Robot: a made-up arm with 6 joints. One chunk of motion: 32 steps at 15 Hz.
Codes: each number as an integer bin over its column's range. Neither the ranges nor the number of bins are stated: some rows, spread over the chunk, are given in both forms.
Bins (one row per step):
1: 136 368 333 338 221 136
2: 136 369 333 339 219 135
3: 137 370 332 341 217 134
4: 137 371 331 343 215 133
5: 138 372 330 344 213 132
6: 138 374 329 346 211 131
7: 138 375 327 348 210 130
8: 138 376 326 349 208 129
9: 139 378 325 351 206 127
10: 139 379 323 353 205 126
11: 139 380 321 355 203 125
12: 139 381 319 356 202 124
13: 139 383 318 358 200 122
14: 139 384 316 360 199 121
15: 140 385 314 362 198 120
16: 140 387 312 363 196 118
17: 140 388 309 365 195 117
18: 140 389 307 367 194 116
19: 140 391 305 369 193 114
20: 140 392 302 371 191 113
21: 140 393 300 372 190 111
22: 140 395 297 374 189 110
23: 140 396 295 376 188 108
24: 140 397 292 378 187 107
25: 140 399 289 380 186 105
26: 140 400 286 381 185 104
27: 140 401 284 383 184 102
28: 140 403 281 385 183 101
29: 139 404 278 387 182 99
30: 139 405 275 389 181 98
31: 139 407 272 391 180 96
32: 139 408 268 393 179 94
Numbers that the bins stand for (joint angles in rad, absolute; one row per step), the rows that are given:
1: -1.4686 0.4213 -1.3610 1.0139 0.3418 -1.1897
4: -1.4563 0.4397 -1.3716 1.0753 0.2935 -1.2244
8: -1.4440 0.4705 -1.3984 1.1491 0.2370 -1.2706
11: -1.4317 0.4950 -1.4251 1.2228 0.1967 -1.3168
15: -1.4195 0.5258 -1.4625 1.3088 0.1564 -1.3745
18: -1.4195 0.5503 -1.4999 1.3703 0.1241 -1.4207
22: -1.4195 0.5872 -1.5533 1.4563 0.0838 -1.4899
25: -1.4195 0.6118 -1.5960 1.5301 0.0596 -1.5477
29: -1.4317 0.6425 -1.6548 1.6161 0.0274 -1.6169
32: -1.4317 0.6671 -1.7082 1.6898 0.0032 -1.6747
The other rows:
2: -1.4686 0.4274 -1.3610 1.0262 0.3257 -1.2013
3: -1.4563 0.4336 -1.3663 1.0508 0.3096 -1.2128
5: -1.4440 0.4459 -1.3770 1.0876 0.2773 -1.2359
6: -1.4440 0.4582 -1.3823 1.1122 0.2612 -1.2475
7: -1.4440 0.4643 -1.3930 1.1368 0.2532 -1.2590
9: -1.4317 0.4827 -1.4037 1.1737 0.2209 -1.2937
10: -1.4317 0.4889 -1.4144 1.1982 0.2128 -1.3052
12: -1.4317 0.5012 -1.4358 1.2351 0.1886 -1.3283
13: -1.4317 0.5135 -1.4411 1.2597 0.1725 -1.3514
14: -1.4317 0.5196 -1.4518 1.2843 0.1645 -1.3629
16: -1.4195 0.5380 -1.4732 1.3211 0.1403 -1.3976
17: -1.4195 0.5442 -1.4892 1.3457 0.1322 -1.4091
19: -1.4195 0.5626 -1.5105 1.3949 0.1161 -1.4438
20: -1.4195 0.5688 -1.5266 1.4195 0.1000 -1.4553
21: -1.4195 0.5749 -1.5373 1.4317 0.0919 -1.4784
23: -1.4195 0.5933 -1.5640 1.4809 0.0758 -1.5130
24: -1.4195 0.5995 -1.5800 1.5055 0.0677 -1.5246
26: -1.4195 0.6179 -1.6121 1.5423 0.0516 -1.5592
27: -1.4195 0.6241 -1.6227 1.5669 0.0435 -1.5823
28: -1.4195 0.6364 -1.6388 1.5915 0.0355 -1.5939
30: -1.4317 0.6486 -1.6708 1.6407 0.0193 -1.6285
31: -1.4317 0.6609 -1.6868 1.6652 0.0113 -1.6516

